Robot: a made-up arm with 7 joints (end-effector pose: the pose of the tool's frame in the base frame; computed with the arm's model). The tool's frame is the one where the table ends. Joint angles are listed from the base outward.
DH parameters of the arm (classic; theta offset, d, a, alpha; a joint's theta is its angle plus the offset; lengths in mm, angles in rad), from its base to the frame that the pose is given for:
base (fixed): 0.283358 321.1 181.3 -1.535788
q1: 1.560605 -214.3 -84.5 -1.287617
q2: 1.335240 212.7 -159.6 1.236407
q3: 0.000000 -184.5 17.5 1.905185
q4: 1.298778 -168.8 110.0 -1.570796
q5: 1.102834 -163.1 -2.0 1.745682
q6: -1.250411 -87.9 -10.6 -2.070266
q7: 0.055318 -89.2 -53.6 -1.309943
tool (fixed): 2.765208 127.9 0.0 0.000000
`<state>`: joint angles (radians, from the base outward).
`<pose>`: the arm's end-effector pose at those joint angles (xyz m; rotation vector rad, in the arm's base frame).
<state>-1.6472 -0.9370 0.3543 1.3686 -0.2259 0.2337 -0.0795</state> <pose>0.0891 -0.1578 -0.0866 -2.3606 1.8092 -0.8664</pose>
Working (the frame after each row of the table, in the pose's form):
after base (fixed): 0.1741 0.0507 0.3211 -1.5246 -0.2175 0.2252
after q1: 0.1530 -0.1782 0.3063 -2.7836 -0.4125 -0.0575
after q2: -0.0073 -0.0940 0.1116 -1.5746 0.1090 -0.0436
after q3: -0.0091 -0.2792 0.1062 0.3416 0.3758 -0.1624
after q4: -0.1439 -0.1635 0.0113 -0.1532 -1.8846 1.4477
after q5: -0.0425 -0.0365 0.0262 -0.4199 0.2626 2.3921
after q6: -0.0245 -0.0727 -0.0526 -2.0475 -1.5036 0.9234
after q7: 0.0314 -0.1203 0.0212 1.9293 1.7220 0.1989

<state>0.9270 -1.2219 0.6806 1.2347 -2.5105 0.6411 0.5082</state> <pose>0.3080 0.0975 0.8612 -1.1738 -0.3623 -1.8814</pose>
Working (the frame after each row of the table, in the pose's form):
after base (fixed): 0.1741 0.0507 0.3211 -1.5246 -0.2175 0.2252
after q1: 0.2988 -0.1379 0.3650 0.9872 -0.2128 -2.8002
after q2: 0.2844 -0.0715 0.6221 -1.0298 1.8349 2.1160
after q3: 0.3402 -0.2482 0.6209 -0.6306 3.0271 -0.5111
after q4: 0.3865 -0.1057 0.7556 1.1014 0.8228 0.6814
after q5: 0.2487 -0.0258 0.7206 1.6965 0.5446 -1.5689
after q6: 0.3092 0.0385 0.7277 0.3299 1.8822 -0.0241
after q7: 0.2332 0.0173 0.7955 -0.1238 1.1082 1.2808

